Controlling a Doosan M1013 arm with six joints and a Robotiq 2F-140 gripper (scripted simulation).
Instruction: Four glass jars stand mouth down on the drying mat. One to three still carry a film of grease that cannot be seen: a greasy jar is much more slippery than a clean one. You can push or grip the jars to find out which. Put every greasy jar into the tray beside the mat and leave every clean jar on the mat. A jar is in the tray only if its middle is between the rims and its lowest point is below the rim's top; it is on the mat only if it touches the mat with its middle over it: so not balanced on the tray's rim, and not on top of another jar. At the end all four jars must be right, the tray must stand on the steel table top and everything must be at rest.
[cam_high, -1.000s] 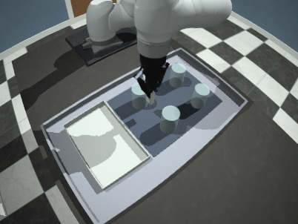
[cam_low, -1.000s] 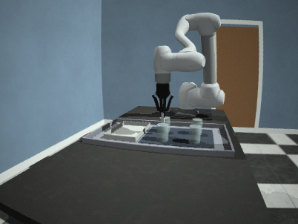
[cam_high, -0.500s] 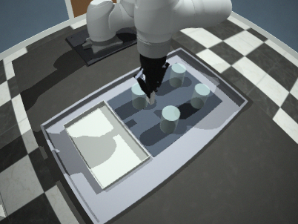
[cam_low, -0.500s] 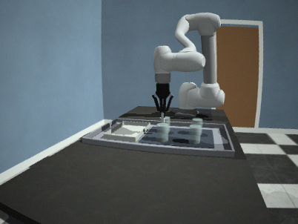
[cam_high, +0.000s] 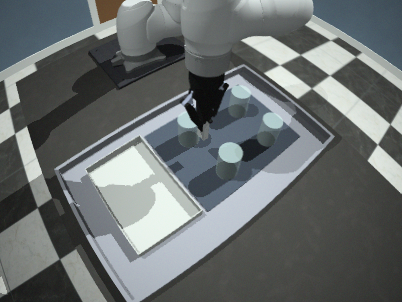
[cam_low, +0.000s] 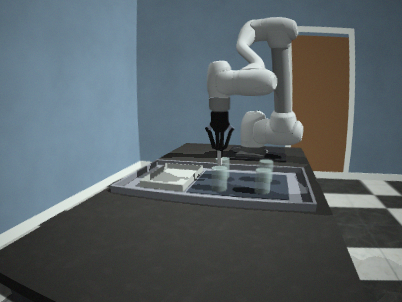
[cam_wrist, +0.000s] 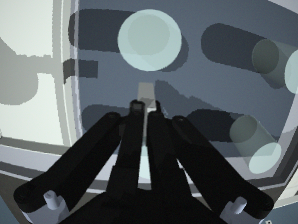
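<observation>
Right now my hand is 11 cm above the steel table top and 2 cm short of it. Round my hand: tray (22 cm to the right, 11 cm below, 3 cm ahead); drying mat (11 cm below, 10 cm to the left, 1 cm behind).
</observation>
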